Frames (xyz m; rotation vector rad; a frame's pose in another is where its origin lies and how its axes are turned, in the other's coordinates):
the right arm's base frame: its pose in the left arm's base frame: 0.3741 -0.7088 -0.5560 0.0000 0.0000 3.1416
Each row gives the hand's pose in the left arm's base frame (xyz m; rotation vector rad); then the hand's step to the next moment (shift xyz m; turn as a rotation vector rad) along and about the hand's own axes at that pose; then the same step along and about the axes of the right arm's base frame.
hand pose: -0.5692 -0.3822 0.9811 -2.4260 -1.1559 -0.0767
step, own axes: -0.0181 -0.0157 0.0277 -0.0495 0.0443 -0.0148
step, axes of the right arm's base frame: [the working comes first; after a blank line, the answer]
step, axes of the left arm's base frame: -0.0273 0.0071 -0.0233 0.0032 -0.0663 -0.0149

0.0273 -0.0071 -0.0233 -0.0032 0.0663 -0.0149
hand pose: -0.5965 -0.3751 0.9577 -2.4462 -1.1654 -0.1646
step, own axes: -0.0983 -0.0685 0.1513 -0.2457 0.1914 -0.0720
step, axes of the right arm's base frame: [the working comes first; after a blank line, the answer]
step, axes of the left arm's base frame: -0.1264 0.0320 -0.1422 -0.0059 -0.3127 -0.0662

0.1264 -0.0320 -0.1422 0.0059 0.3127 -0.0662
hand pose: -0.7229 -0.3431 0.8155 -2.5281 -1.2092 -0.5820
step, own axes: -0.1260 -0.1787 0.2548 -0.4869 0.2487 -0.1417
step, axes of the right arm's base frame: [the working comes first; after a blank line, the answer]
step, axes of the left arm's base frame: -0.1524 0.1291 -0.2699 -0.1144 -0.5394 -0.1222

0.1524 -0.1291 -0.2699 0.1144 0.5394 -0.1222
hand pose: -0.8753 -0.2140 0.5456 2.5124 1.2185 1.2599
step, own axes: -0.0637 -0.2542 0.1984 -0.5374 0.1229 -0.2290
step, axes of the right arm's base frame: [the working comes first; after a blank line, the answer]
step, axes of the left arm's base frame: -0.0397 0.1817 -0.2710 -0.2713 -0.5112 -0.1463

0.0397 -0.1817 -0.2710 0.2713 0.5112 -0.1463
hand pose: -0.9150 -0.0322 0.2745 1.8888 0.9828 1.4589
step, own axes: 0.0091 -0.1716 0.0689 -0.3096 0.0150 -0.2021
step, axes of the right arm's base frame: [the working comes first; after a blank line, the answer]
step, axes of the left arm's base frame: 0.0311 0.1074 -0.1476 -0.2361 -0.2628 -0.1101

-0.0311 -0.1074 -0.1476 0.2361 0.2628 -0.1101
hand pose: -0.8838 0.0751 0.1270 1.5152 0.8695 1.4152
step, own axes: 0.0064 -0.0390 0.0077 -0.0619 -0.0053 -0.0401
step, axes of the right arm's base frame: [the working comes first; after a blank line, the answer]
step, axes of the left arm's base frame: 0.0109 0.0198 -0.0333 -0.0463 -0.0494 -0.0297

-0.0109 -0.0198 -0.0333 0.0463 0.0494 -0.0297
